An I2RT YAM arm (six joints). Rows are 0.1 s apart.
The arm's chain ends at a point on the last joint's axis. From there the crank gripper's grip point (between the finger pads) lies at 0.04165 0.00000 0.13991 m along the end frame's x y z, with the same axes.
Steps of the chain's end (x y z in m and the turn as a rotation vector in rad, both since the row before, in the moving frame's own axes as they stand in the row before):
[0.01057, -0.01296, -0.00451, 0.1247, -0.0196, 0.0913]
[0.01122, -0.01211, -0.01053, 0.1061, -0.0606, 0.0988]
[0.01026, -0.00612, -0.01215, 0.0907, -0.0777, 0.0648]
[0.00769, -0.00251, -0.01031, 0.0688, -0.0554, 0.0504]
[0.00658, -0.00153, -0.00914, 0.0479, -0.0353, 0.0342]
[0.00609, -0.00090, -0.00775, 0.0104, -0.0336, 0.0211]
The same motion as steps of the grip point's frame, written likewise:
[0.00845, -0.02672, -0.00457, 0.1247, -0.0196, 0.0913]
[0.00323, -0.02335, -0.00884, 0.1061, -0.0606, 0.0988]
[-0.00038, -0.01658, -0.00980, 0.0907, -0.0777, 0.0648]
[0.00008, -0.01030, -0.00848, 0.0688, -0.0554, 0.0504]
[0.00171, -0.00692, -0.00788, 0.0479, -0.0353, 0.0342]
[0.00137, -0.00153, -0.00643, 0.0104, -0.0336, 0.0211]

